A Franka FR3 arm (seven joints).
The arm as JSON. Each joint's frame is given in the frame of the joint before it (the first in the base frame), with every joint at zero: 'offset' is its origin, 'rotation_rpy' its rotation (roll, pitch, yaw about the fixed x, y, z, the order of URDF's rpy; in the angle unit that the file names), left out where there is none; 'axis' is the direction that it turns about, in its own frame. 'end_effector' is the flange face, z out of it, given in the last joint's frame.
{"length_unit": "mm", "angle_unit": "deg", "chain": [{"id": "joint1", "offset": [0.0, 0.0, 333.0], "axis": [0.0, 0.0, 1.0]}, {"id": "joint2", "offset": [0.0, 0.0, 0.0], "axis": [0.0, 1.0, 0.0]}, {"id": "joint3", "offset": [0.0, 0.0, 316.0], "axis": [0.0, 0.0, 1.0]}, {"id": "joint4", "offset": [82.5, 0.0, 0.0], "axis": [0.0, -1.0, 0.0]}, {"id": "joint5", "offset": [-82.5, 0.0, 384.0], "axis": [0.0, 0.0, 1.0]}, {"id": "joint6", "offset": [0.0, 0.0, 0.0], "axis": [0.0, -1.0, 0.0]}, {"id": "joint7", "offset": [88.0, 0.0, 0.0], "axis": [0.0, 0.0, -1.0]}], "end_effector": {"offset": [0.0, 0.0, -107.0], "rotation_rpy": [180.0, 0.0, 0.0]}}
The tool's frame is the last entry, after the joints.
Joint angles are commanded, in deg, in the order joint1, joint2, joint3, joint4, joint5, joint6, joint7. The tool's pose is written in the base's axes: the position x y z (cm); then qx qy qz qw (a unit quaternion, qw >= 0). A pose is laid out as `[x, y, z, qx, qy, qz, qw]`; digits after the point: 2 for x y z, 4 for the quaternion.
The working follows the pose.
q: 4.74, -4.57, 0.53, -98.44, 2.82, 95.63, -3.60
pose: [53.43, 5.43, 60.68, -0.9968, -0.0753, -0.0150, 0.0244]
Where each joint sits with the arm in this pose, in the base's axes (m; each line is computed from the numbers above, not from the rounded line before):
joint1: 0.0000 0.0000 0.3330
joint2: 0.0000 0.0000 0.3330
joint3: -0.0251 -0.0021 0.6480
joint4: 0.0568 0.0055 0.6546
joint5: 0.4438 0.0412 0.7110
joint6: 0.4438 0.0412 0.7110
joint7: 0.5315 0.0489 0.7137
the tool: 0.5343 0.0543 0.6068

